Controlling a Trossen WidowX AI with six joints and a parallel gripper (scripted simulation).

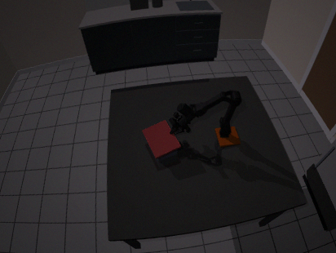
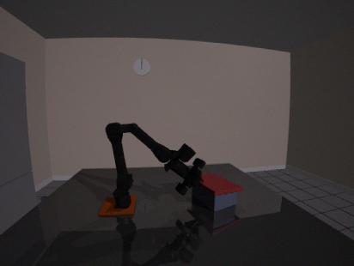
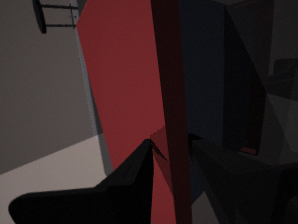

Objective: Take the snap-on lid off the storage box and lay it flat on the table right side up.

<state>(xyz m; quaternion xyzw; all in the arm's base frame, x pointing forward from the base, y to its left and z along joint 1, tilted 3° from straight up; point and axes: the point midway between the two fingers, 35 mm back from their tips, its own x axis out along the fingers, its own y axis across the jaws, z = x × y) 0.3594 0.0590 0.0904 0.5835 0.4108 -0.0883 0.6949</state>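
Right now my gripper tip is 70 mm short of the lid and 40 mm to the right of it. From my gripper tip the other things lie so: grey-blue storage box (70 mm ahead, 50 mm below, 30 mm to the left).
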